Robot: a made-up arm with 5 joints.
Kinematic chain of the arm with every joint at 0, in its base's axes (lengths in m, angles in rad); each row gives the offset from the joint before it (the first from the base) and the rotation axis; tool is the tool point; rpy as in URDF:
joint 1: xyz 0 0 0.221 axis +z
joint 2: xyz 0 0 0 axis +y
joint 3: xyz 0.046 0 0.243 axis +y
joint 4: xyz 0.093 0 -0.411 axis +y
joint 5: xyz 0.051 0 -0.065 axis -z
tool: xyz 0 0 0 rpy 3.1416 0 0
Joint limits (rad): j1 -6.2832..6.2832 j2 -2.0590..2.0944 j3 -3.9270..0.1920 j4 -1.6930..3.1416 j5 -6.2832..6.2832
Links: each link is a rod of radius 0.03 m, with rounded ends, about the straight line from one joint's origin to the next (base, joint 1, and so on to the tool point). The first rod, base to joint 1, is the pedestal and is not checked.
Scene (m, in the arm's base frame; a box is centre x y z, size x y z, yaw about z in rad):
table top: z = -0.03
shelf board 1: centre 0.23 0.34 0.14 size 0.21 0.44 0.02 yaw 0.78
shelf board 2: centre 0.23 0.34 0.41 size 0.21 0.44 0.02 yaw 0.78
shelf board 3: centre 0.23 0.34 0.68 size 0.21 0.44 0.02 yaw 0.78
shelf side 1: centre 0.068 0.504 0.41 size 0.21 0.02 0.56 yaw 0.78
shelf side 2: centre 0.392 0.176 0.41 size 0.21 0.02 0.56 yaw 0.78
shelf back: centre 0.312 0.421 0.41 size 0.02 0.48 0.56 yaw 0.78
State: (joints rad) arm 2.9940 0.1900 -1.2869 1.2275 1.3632
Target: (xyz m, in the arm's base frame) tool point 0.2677 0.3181 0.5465
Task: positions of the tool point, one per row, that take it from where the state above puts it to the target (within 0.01 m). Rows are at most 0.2 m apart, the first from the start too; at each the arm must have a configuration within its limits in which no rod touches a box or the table.
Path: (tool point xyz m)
1: -0.4593 0.2128 0.3440
2: -0.3475 0.3048 0.4040
3: -0.2201 0.3477 0.4540
4: -0.0978 0.3423 0.4932
5: 0.0024 0.2977 0.5216
6: 0.0693 0.2287 0.5391
7: 0.0996 0.1518 0.5465
8: 0.1469 0.2057 0.5635
9: 0.2037 0.2626 0.5643
10: 0.2677 0.3181 0.5465

